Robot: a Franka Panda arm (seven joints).
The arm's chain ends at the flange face. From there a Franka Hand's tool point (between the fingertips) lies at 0.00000 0.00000 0.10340 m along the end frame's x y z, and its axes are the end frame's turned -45 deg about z.
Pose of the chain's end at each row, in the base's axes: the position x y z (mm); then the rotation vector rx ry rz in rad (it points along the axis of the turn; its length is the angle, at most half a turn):
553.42 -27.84 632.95 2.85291 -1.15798 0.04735
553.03 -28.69 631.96 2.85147 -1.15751 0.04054
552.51 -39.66 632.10 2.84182 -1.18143 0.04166
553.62 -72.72 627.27 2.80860 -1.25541 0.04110
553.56 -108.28 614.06 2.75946 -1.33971 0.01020
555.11 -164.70 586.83 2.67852 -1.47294 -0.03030
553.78 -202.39 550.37 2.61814 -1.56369 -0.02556
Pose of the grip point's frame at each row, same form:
553.94 -35.00 529.80 3.07221 0.02188 0.00703
553.07 -35.83 528.81 3.07242 0.02178 -0.00017
552.57 -46.81 528.95 3.07239 -0.00397 0.00096
553.40 -79.97 524.12 3.07023 -0.08490 -0.00025
550.83 -115.47 510.95 3.06501 -0.18190 -0.03412
549.11 -171.37 483.82 3.05141 -0.33724 -0.07787
547.43 -209.65 447.42 3.02965 -0.44456 -0.07761

